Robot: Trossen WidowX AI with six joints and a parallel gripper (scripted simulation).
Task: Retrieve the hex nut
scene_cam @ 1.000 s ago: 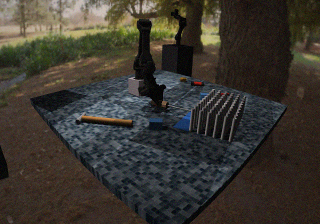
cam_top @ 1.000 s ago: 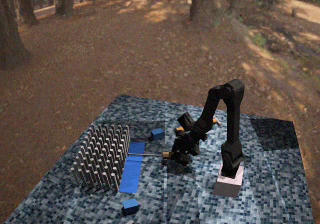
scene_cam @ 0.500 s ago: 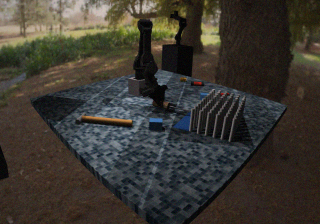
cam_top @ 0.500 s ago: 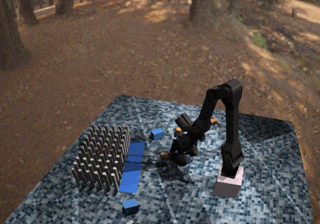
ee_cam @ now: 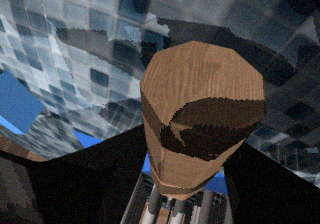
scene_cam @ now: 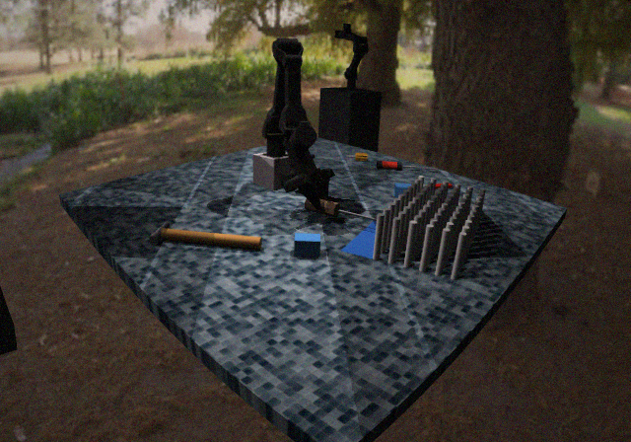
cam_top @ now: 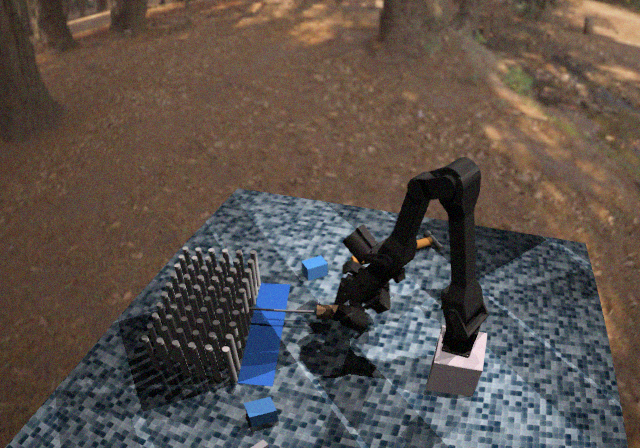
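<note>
The blue taped strip lies 140 mm ahead of my gripper tip, 90 mm to the left of it and 30 mm below it. Also, from my gripper tip: yellow item: 380 mm behind, 530 mm to the left, 20 mm below; then hex nut: 320 mm ahead, 120 mm to the left, 30 mm below; then hook tool: 100 mm ahead, 40 mm to the left.
</note>
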